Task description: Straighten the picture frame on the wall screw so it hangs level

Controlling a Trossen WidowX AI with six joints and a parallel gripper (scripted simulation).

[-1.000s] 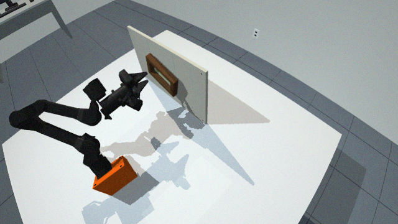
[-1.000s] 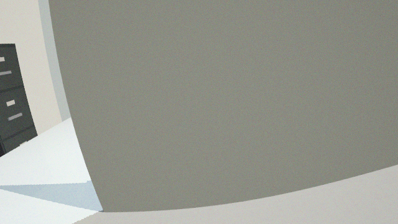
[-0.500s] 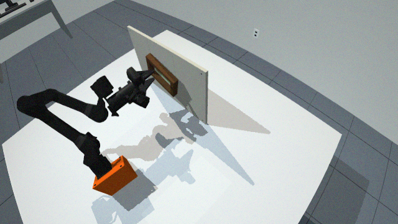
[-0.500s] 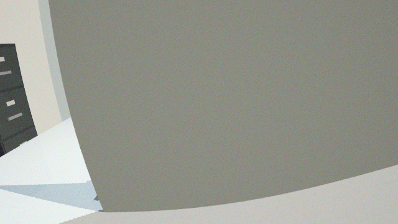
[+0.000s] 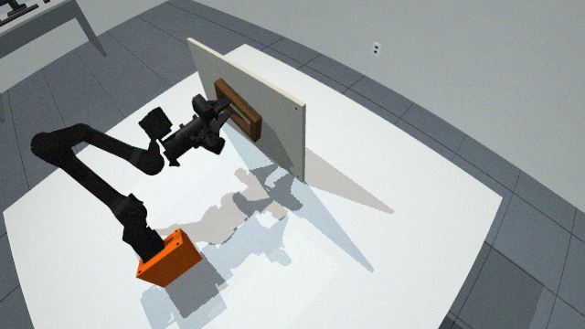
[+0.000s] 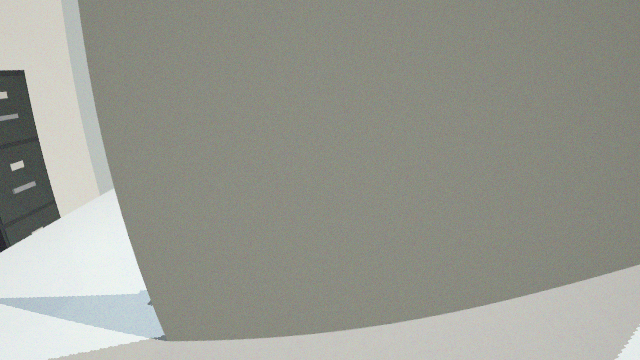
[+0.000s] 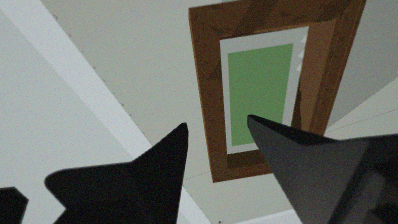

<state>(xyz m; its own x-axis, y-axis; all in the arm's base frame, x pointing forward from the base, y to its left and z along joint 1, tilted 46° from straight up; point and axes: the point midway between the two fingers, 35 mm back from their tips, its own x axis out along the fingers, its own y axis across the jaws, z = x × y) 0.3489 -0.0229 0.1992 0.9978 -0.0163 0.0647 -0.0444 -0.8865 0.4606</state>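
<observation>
The brown wooden picture frame is 3 cm ahead of my gripper tip, 2 cm to the left of it and 5 cm below it. From my gripper tip the other things lie so: cream wall board (4 cm ahead, 2 cm to the left, 6 cm below).
</observation>
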